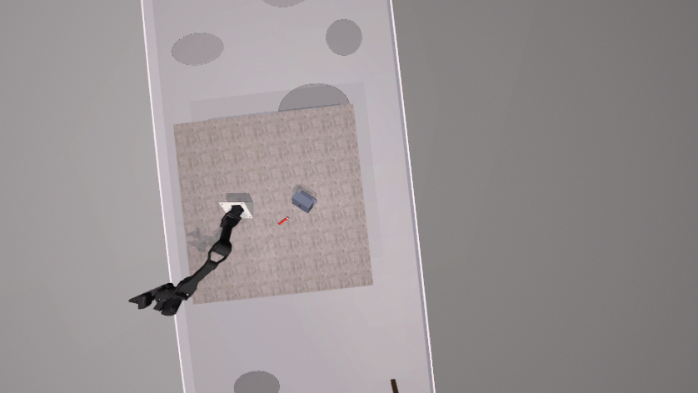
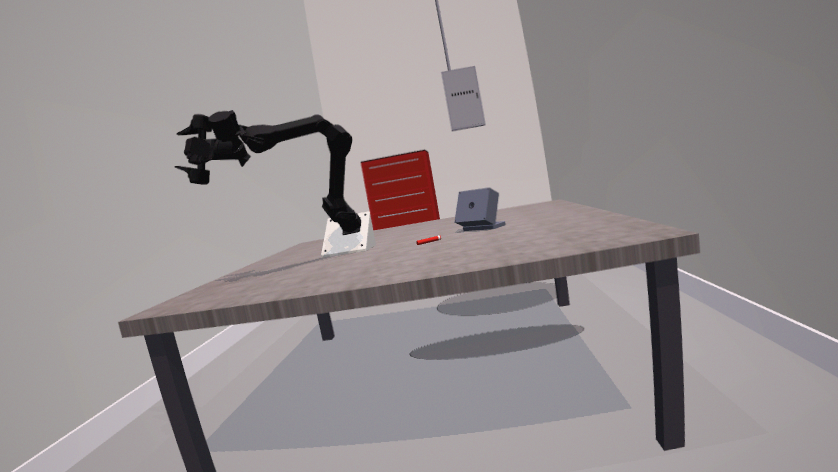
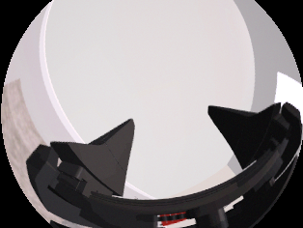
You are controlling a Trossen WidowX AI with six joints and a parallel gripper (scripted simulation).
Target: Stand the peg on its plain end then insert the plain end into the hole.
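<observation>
My gripper tip is now 63 cm short of the red peg, 40 cm above it and 30 cm to the right of it. Round my gripper tip: sloped panel: 77 cm ahead, 42 cm to the left, 33 cm below.
</observation>
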